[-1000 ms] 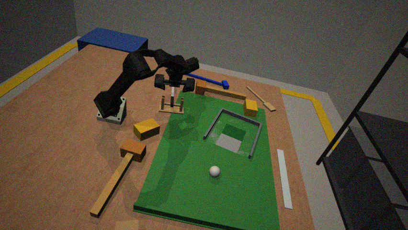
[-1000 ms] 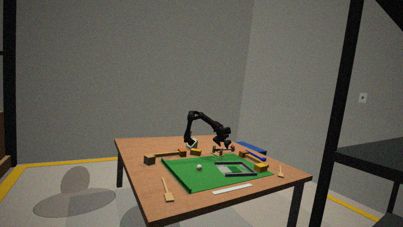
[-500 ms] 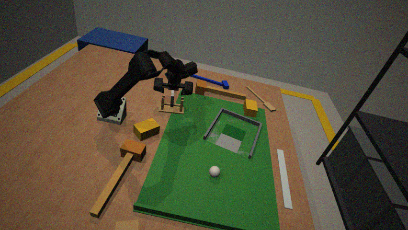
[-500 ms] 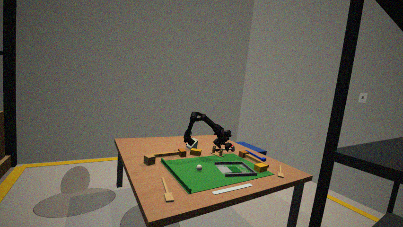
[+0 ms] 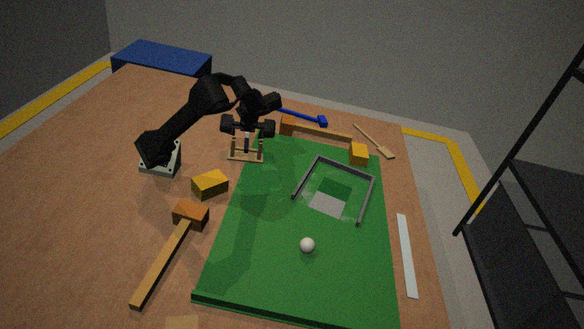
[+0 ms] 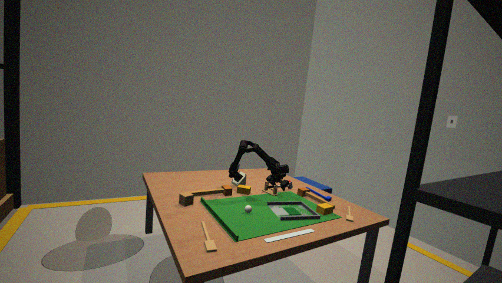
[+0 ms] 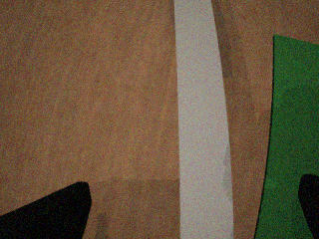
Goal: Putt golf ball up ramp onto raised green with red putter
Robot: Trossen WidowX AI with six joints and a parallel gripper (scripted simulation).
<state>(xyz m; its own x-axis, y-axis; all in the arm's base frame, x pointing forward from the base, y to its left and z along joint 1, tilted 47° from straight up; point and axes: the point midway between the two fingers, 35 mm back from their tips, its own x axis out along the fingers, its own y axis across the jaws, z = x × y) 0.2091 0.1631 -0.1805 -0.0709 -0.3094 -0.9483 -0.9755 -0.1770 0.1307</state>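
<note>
My gripper tip is 3 cm below the red putter and 1 cm to the right of it. Round my gripper tip: blue putter 26 cm to the left, 15 cm ahead; green mat 28 cm to the right, 28 cm ahead, 1 cm below; white golf ball 44 cm to the right, 28 cm ahead, 1 cm above.
</note>
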